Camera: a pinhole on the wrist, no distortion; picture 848 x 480 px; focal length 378.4 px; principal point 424.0 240.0 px. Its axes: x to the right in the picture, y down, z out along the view. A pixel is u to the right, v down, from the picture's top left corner.
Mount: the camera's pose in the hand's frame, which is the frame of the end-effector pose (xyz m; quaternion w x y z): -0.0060 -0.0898 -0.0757 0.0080 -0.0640 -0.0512 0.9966
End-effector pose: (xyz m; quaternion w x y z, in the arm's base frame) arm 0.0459 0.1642 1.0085 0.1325 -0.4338 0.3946 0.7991
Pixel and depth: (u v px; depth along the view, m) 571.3 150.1 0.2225
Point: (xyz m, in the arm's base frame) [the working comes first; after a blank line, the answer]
In the camera's frame: 0.0866 -0.0529 0.2225

0.0671 0.3207 1.1176
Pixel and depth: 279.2 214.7 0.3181
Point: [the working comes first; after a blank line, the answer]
In the camera's frame: -0.1217 -0.0213 0.3181

-0.0909 0.4129 0.9759
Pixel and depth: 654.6 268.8 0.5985
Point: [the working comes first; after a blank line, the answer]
In the camera's frame: 0.3647 0.0456 0.5985

0.1385 0.6906 1.4117
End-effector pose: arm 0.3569 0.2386 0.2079 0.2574 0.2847 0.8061 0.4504
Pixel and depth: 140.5 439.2 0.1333
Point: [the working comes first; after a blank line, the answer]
In the camera's frame: -0.0999 0.0702 0.1333

0.3051 0.2503 0.0147
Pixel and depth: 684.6 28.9 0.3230
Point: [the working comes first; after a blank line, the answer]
In the camera's frame: 0.2224 -0.1802 0.3230

0.7155 0.2165 0.1963
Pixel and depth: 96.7 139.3 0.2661
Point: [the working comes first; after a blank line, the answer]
In the camera's frame: -0.2302 -0.0708 0.2661

0.3620 0.4762 0.0300
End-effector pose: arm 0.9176 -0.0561 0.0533 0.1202 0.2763 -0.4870 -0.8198
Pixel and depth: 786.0 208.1 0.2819
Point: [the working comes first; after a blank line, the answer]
In the camera's frame: 0.2697 -0.0238 0.2819

1.0799 0.2571 0.1443
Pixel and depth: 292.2 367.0 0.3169
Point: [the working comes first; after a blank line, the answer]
In the camera's frame: -0.1104 0.1064 0.3169

0.7468 0.2051 -0.0769
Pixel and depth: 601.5 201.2 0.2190
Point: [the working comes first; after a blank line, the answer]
In the camera's frame: 0.1027 -0.0225 0.2190

0.9611 0.1455 0.0718
